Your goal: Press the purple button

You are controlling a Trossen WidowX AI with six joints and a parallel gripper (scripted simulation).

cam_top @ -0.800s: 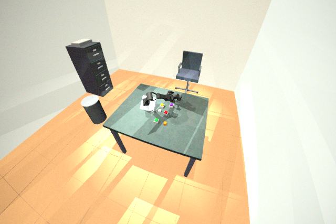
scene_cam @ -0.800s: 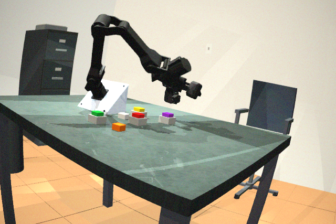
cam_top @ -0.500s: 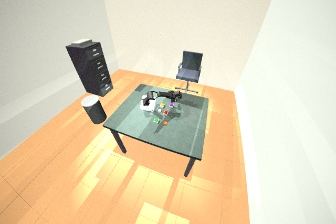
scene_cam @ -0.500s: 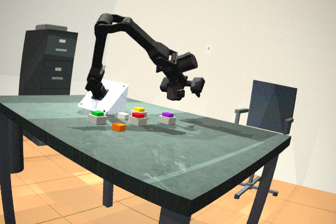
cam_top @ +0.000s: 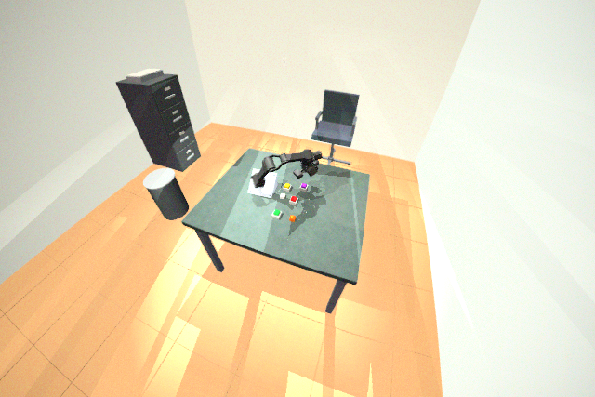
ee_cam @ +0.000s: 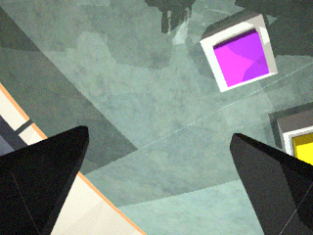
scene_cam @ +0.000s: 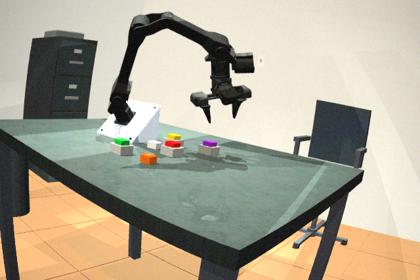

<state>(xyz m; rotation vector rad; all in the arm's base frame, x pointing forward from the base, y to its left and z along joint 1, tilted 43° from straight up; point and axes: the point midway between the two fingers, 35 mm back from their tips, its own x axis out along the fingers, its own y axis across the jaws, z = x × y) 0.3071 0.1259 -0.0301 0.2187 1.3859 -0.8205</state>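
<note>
Right now the purple button is 5 cm to the right of my gripper tip and 7 cm below it. Round my gripper tip: white block 13 cm behind, 17 cm to the right, 9 cm below; then red button 4 cm behind, 19 cm to the right, 7 cm below; then yellow button 12 cm behind, 8 cm to the right, 7 cm below.
</note>
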